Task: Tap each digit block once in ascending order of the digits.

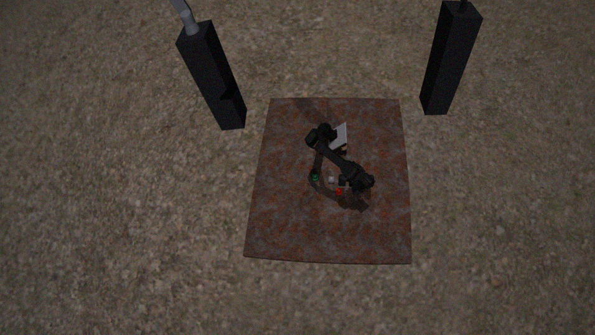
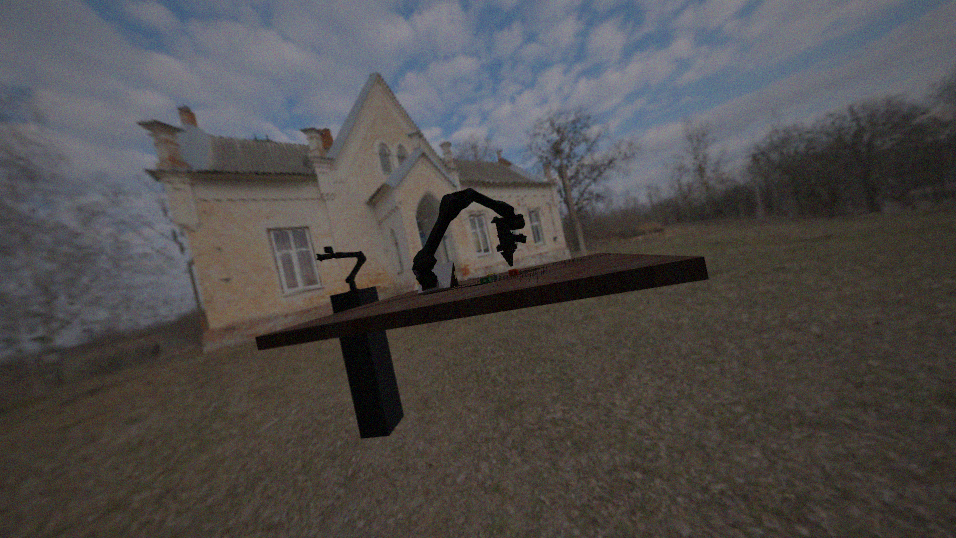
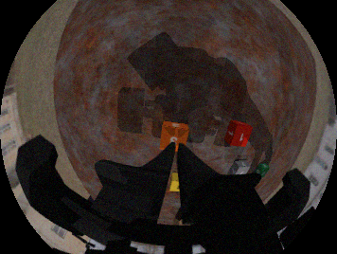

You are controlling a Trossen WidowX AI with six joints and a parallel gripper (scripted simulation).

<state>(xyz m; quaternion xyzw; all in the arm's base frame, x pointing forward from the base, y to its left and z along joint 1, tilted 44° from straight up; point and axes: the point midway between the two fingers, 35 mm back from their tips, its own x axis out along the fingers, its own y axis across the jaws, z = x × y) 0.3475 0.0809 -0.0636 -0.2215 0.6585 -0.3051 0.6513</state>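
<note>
My gripper tip is 2 cm above the orange block. Also, from my gripper tip: grey block: 7 cm behind, 13 cm to the right, 2 cm below; then red block: 1 cm ahead, 9 cm to the right, 2 cm below; then yellow block: 9 cm behind, 1 cm to the right, 2 cm below.
</note>
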